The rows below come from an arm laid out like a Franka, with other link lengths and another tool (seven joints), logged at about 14 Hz.
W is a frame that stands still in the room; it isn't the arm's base.
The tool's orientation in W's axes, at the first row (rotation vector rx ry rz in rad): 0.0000, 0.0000, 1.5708
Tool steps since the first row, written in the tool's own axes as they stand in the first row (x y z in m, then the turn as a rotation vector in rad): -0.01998, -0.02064, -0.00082, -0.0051, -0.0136, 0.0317; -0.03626, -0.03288, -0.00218, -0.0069, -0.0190, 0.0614; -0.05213, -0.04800, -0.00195, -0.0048, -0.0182, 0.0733; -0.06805, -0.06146, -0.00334, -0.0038, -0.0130, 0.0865; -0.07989, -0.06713, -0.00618, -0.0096, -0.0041, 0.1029
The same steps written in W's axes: 0.02064, -0.01998, -0.00082, 0.0136, -0.0051, 0.0317; 0.03288, -0.03626, -0.00218, 0.0190, -0.0069, 0.0614; 0.04800, -0.05213, -0.00195, 0.0182, -0.0048, 0.0733; 0.06146, -0.06805, -0.00334, 0.0130, -0.0038, 0.0865; 0.06713, -0.07989, -0.00618, 0.0041, -0.0096, 0.1029
